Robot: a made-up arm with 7 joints.
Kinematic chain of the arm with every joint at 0, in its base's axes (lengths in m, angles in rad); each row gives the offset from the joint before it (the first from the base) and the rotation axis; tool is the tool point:
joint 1: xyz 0 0 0 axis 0 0.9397 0.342
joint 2: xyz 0 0 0 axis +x
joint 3: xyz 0 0 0 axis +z
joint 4: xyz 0.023 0 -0.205 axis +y
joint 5: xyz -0.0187 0 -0.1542 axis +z
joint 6: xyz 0 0 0 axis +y
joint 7: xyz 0 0 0 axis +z
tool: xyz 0 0 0
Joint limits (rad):
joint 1: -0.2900..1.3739
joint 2: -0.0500..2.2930
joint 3: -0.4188..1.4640
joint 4: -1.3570..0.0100
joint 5: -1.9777..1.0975
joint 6: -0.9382..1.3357
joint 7: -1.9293..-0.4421
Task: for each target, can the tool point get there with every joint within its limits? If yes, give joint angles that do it. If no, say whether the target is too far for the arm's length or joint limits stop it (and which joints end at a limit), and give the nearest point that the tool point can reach.
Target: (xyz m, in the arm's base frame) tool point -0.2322 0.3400 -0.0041
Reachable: no: too far | nearest point -0.2039 0.2986 -0.0036 | short by 0.050 m
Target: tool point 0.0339 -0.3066 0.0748
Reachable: no: joint limits stop it (at a limit: joint 1, joint 2, joint 3, joint 4) | nearest point 0.2084 -0.0999 -0.2024 | short by 0.387 m
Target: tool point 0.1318 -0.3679 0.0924
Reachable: no: too far | nearest point 0.2084 -0.0999 -0.2024 | short by 0.406 m
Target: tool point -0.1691 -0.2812 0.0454
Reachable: no: joint limits stop it (at a limit: joint 1, joint 2, joint 3, joint 4) | nearest point -0.3235 -0.1091 -0.1111 | short by 0.279 m
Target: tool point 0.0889 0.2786 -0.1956
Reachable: yes | joints 0.0666 1.0203 -0.1566 -0.7042 -1.0522 -0.5463 -1.5845
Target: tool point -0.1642 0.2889 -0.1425
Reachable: yes | joints 0.7090 0.9113 0.9466 -0.2690 0.1183 0.6336 -1.3283
